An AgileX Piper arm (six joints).
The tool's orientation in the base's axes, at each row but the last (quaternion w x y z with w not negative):
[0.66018, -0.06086, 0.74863, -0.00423]
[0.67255, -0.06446, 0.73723, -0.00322]
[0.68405, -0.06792, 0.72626, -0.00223]
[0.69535, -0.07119, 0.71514, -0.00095]
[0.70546, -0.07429, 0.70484, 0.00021]
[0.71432, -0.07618, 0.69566, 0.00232]
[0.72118, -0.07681, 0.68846, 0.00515]
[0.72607, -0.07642, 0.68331, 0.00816]
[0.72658, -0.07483, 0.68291, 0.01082]
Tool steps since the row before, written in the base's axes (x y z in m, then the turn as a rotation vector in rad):
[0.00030, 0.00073, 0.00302, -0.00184, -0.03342, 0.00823]
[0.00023, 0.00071, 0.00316, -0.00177, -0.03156, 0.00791]
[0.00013, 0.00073, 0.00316, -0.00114, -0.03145, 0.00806]
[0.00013, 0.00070, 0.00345, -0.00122, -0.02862, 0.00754]
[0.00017, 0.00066, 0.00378, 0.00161, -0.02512, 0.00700]
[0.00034, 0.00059, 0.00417, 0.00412, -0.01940, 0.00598]
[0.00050, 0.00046, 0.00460, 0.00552, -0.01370, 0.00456]
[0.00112, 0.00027, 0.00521, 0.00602, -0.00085, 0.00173]
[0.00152, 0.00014, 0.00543, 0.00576, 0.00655, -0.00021]
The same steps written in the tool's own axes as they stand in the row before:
[-0.00309, 0.00044, -0.00004, -0.00468, -0.03373, -0.00535]
[-0.00322, 0.00039, -0.00001, -0.00455, -0.03186, -0.00510]
[-0.00322, 0.00041, -0.00001, -0.00474, -0.03183, -0.00447]
[-0.00351, 0.00033, 0.00008, -0.00452, -0.02896, -0.00426]
[-0.00383, 0.00024, 0.00022, -0.00433, -0.02574, -0.00107]
[-0.00420, 0.00011, 0.00049, -0.00382, -0.02026, 0.00204]
[-0.00459, -0.00008, 0.00074, -0.00290, -0.01464, 0.00405]
[-0.00513, -0.00038, 0.00143, -0.00124, -0.00171, 0.00596]
[-0.00531, -0.00055, 0.00183, 0.00003, 0.00582, 0.00650]

